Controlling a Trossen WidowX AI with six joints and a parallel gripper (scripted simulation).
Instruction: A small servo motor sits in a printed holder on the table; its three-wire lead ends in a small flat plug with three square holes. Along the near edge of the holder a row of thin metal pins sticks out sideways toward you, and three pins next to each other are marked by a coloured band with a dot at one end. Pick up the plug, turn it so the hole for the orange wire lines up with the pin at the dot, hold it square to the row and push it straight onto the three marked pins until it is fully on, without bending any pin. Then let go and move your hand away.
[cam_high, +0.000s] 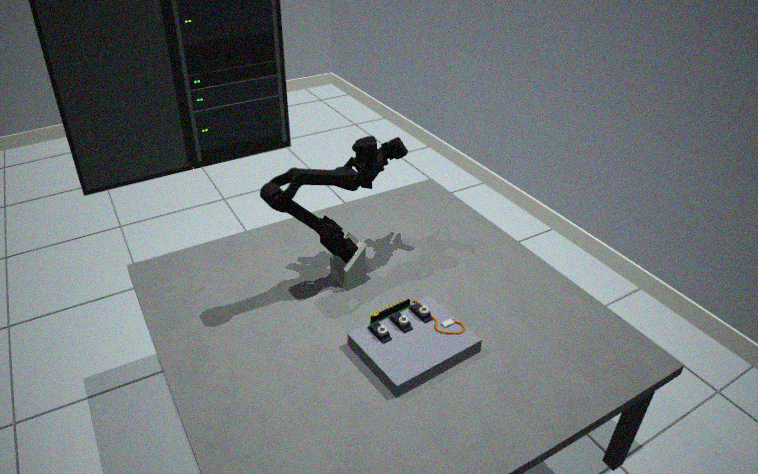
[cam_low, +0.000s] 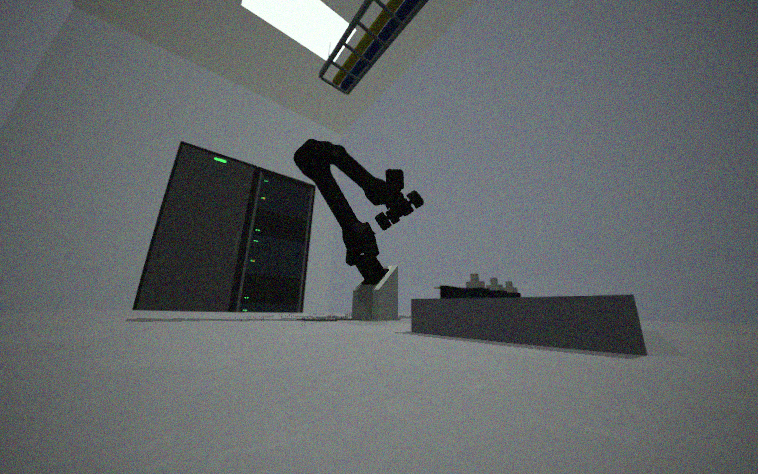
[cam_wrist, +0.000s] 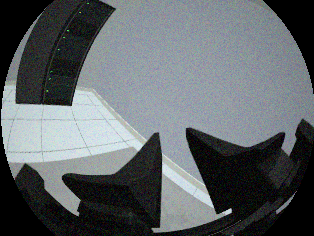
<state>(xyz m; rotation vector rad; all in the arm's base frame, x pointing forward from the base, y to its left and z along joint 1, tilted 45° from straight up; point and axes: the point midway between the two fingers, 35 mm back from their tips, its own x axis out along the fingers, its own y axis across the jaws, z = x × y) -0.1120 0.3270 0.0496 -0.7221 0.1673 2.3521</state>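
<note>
Now: gripper tip 39 cm short of the pin header strip, 33 cm above it and 23 cm to the left of it. The rest, counted from my gripper tip: grey printed holder 55 cm ahead, 36 cm below, 22 cm to the right.
</note>
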